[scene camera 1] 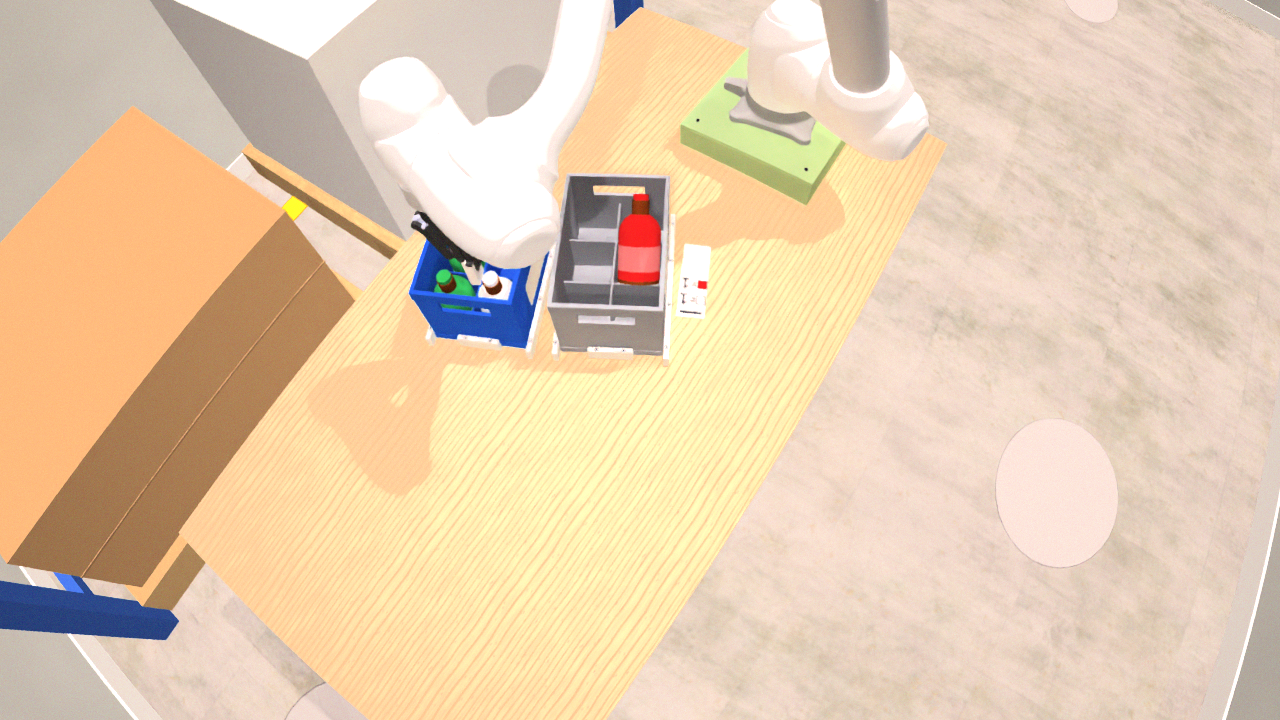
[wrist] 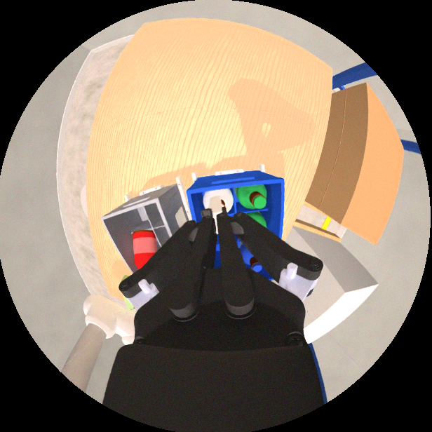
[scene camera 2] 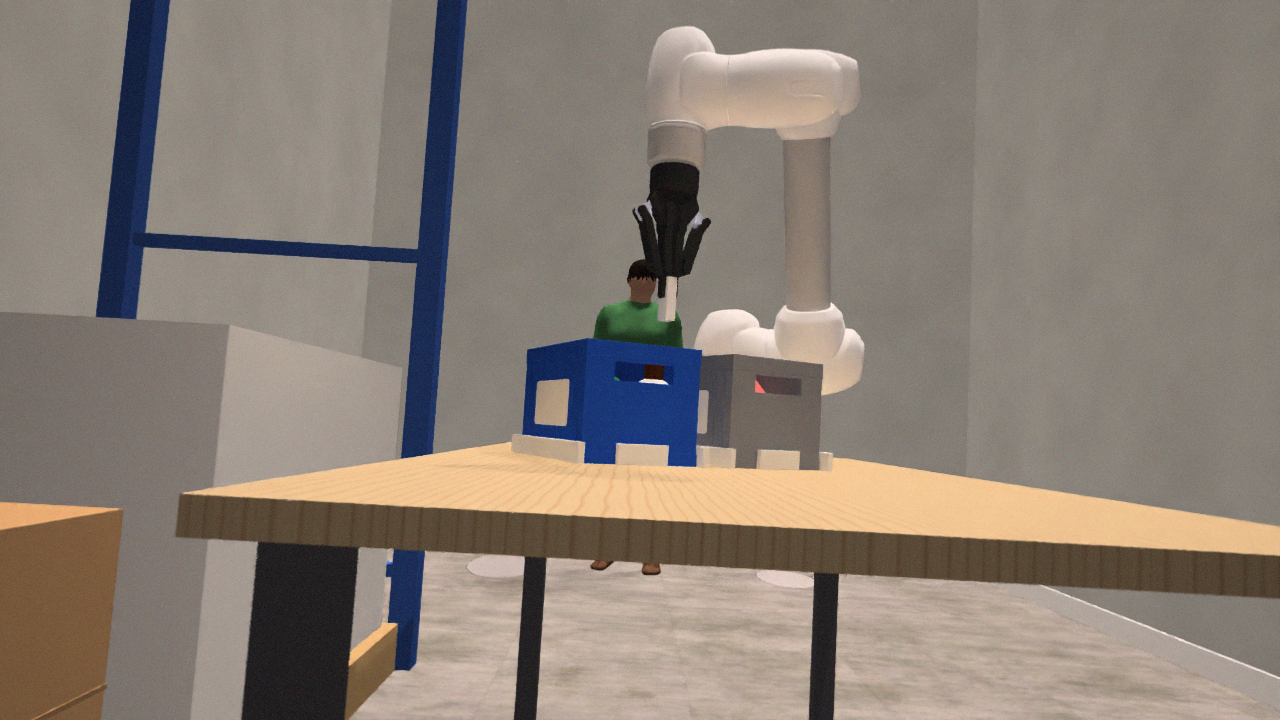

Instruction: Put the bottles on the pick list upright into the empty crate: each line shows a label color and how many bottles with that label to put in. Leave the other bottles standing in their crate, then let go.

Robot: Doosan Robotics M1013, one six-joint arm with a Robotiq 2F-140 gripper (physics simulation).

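Places are measured from the arm's base along level axes (x ahead, y left, z up), in metres.
Pixels of known places: gripper, fingertip midpoint: [scene camera 1: 477, 277] [scene camera 2: 665, 320]; arm's base, origin of the base link: [scene camera 1: 780, 106].
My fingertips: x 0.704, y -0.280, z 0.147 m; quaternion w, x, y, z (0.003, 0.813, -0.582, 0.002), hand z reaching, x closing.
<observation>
For each thing: its top centre in the pictures, then the offset to it from my fingertips. Level surfaces: height alone.
- blue crate, middle of its top: [scene camera 2: 609, 349] [scene camera 1: 479, 230] dx -0.099, dy -0.072, dz -0.041 m
- white-labelled bottle, middle of its top: [scene camera 2: 654, 356] [scene camera 1: 489, 277] dx -0.029, dy -0.009, dz -0.053 m
- grey crate, middle of its top: [scene camera 1: 611, 236] [scene camera 2: 728, 362] dx -0.179, dy +0.146, dz -0.041 m
- red bottle, middle of its top: [scene camera 1: 638, 218] dx -0.222, dy +0.177, dz -0.026 m
- pick list, middle of its top: [scene camera 1: 694, 279] dx -0.255, dy +0.271, dz -0.214 m
- wooden table, its level: dz -0.216 m
The blue crate [scene camera 1: 483, 324] [scene camera 2: 554, 353] [wrist: 235, 179] holds a white-labelled bottle [scene camera 1: 494, 290] [wrist: 218, 199], green bottles [scene camera 1: 458, 290] [wrist: 251, 196] and a blue bottle [wrist: 248, 254]. My gripper [scene camera 1: 473, 271] [scene camera 2: 666, 304] [wrist: 216, 204] is shut and empty, above the blue crate; in the wrist view its tips overlap the white-labelled bottle. The grey crate [scene camera 1: 608, 333] [scene camera 2: 769, 429] [wrist: 176, 200] holds a red bottle [scene camera 1: 639, 248] [wrist: 145, 247]; it looks tipped, neck toward the crate's far end. The pick list [scene camera 1: 694, 282] shows a red mark; its writing is too small to read.
The crates stand side by side in white corner holders on the wooden table [scene camera 1: 581, 465] [scene camera 2: 716, 510] [wrist: 200, 90]. A green base block [scene camera 1: 742, 152] carries the arm's base. A large cardboard box [scene camera 1: 134, 295] [wrist: 380, 165] and a grey cabinet [scene camera 1: 268, 80] [scene camera 2: 107, 429] stand beside the table.
</observation>
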